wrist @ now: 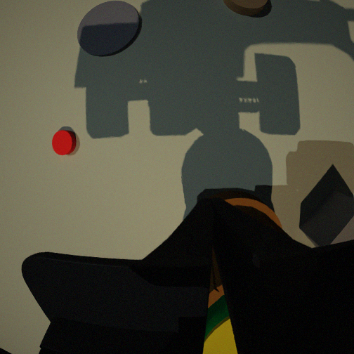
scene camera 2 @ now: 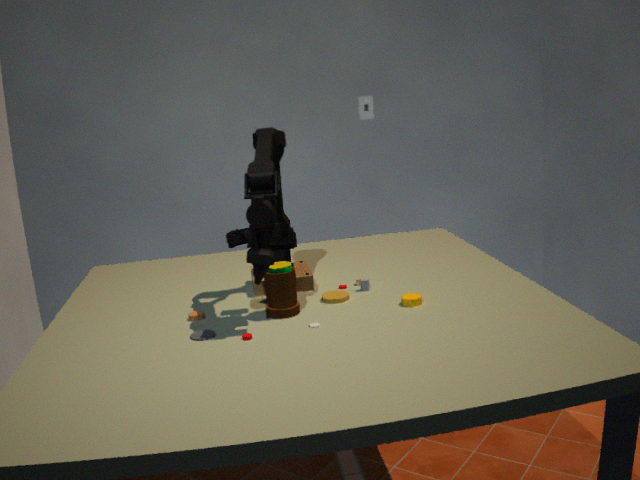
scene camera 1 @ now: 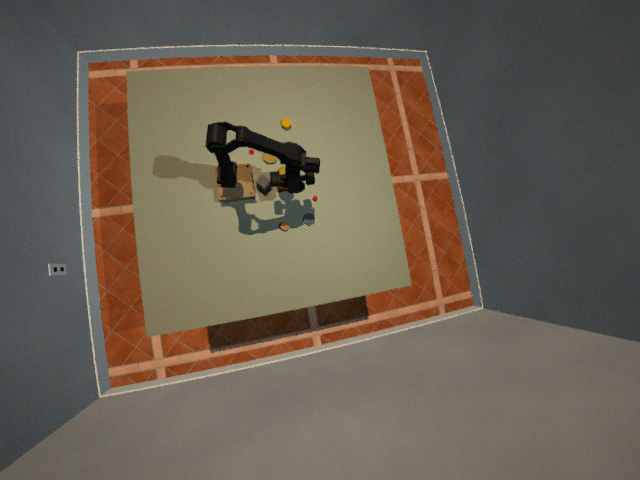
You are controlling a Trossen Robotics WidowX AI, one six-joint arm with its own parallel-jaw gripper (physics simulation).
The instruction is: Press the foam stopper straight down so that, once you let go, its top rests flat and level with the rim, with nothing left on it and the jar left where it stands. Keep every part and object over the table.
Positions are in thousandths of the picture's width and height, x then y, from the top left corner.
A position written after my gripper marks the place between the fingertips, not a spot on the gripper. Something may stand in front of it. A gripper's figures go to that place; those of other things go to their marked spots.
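My gripper (scene camera 2: 402,593), 148 cm from the lens. Brown jar (scene camera 2: 438,582), 147 cm from the lens.
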